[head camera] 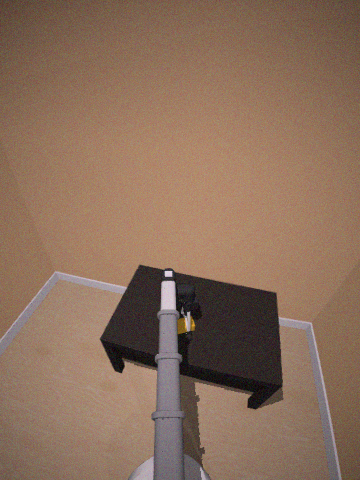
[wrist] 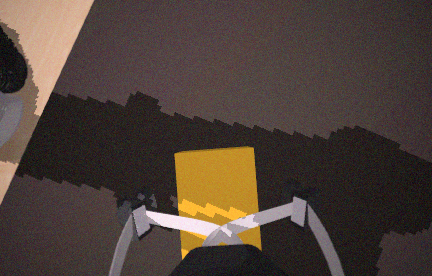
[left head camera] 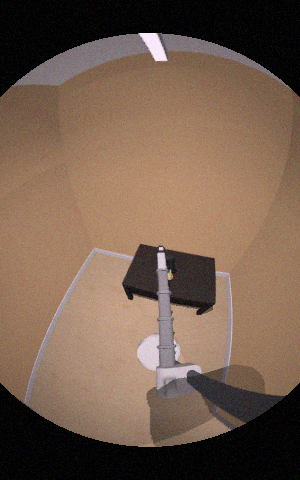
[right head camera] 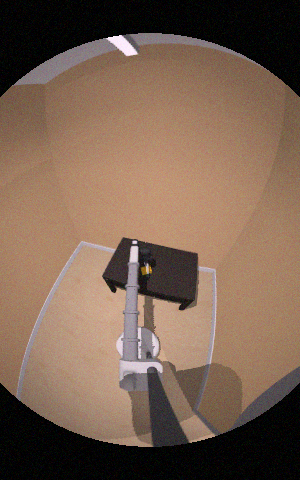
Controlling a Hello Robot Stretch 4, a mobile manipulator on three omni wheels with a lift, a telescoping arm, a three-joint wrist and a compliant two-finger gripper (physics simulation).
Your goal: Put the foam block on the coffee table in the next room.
I see my gripper (wrist: 218, 199), a yellow foam block (wrist: 219, 185) and a dark coffee table (head camera: 236, 342).
The dark coffee table shows as well in the wrist view (wrist: 330, 101).
